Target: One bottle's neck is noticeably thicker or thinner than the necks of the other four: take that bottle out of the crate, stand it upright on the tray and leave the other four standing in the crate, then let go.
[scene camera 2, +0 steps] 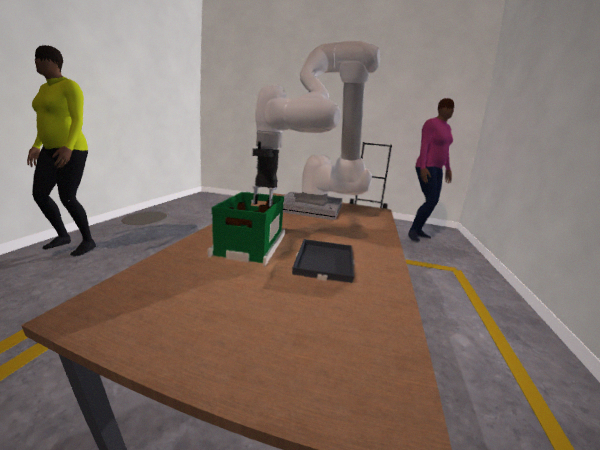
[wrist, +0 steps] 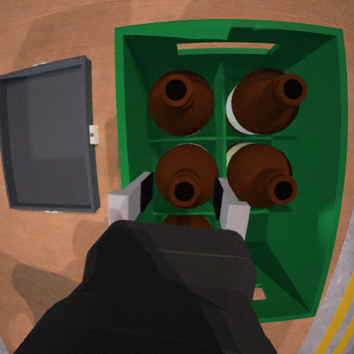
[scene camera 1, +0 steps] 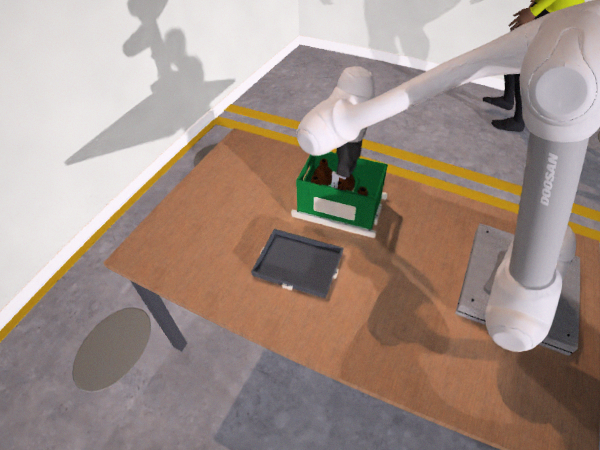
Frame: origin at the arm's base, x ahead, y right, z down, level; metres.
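Where they show: gripper, between the fingertips: (scene camera 2: 262,204) (scene camera 1: 337,181); arm's base, origin of its link: (scene camera 2: 313,201).
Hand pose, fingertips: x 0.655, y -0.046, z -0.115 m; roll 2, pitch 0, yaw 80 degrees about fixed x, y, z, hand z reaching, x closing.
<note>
Things, the pixels of their top centre, and the offset from my fingertips. "*": a spot on its surface instead. Level surfaces: height alone.
- green crate, centre of its top: (scene camera 1: 343,172) (scene camera 2: 251,201) dx +0.006, dy +0.044, dz -0.009 m
- dark grey tray, a spot on its surface: (scene camera 1: 300,262) (scene camera 2: 323,259) * dx -0.022, dy -0.249, dz +0.162 m
- same wooden table, height of its surface: dz +0.167 m
The green crate (scene camera 1: 365,212) (scene camera 2: 240,241) (wrist: 119,75) stands on the table. In the wrist view five brown bottles stand in it: top left (wrist: 200,117), top right (wrist: 247,107), middle left (wrist: 177,160), middle right (wrist: 250,172), and bottom left (wrist: 186,220), mostly hidden by my gripper. The bottom right cell holds no bottle. Neck thicknesses are hard to compare at these angles. My gripper (scene camera 1: 338,181) (scene camera 2: 264,201) (wrist: 183,187) is open, its fingers on either side of the middle left bottle's neck, holding nothing. The dark grey tray (scene camera 1: 300,262) (scene camera 2: 325,257) (wrist: 47,140) is empty.
Pale locating strips (scene camera 1: 330,224) edge the crate's foot. Small pale blocks (scene camera 1: 287,286) sit at the tray's sides. My arm's base plate (scene camera 1: 472,295) is on the same wooden table (scene camera 1: 200,215) (scene camera 2: 250,340). Two people (scene camera 2: 60,120) (scene camera 2: 435,145) and a trolley (scene camera 2: 387,175) are beyond the table.
</note>
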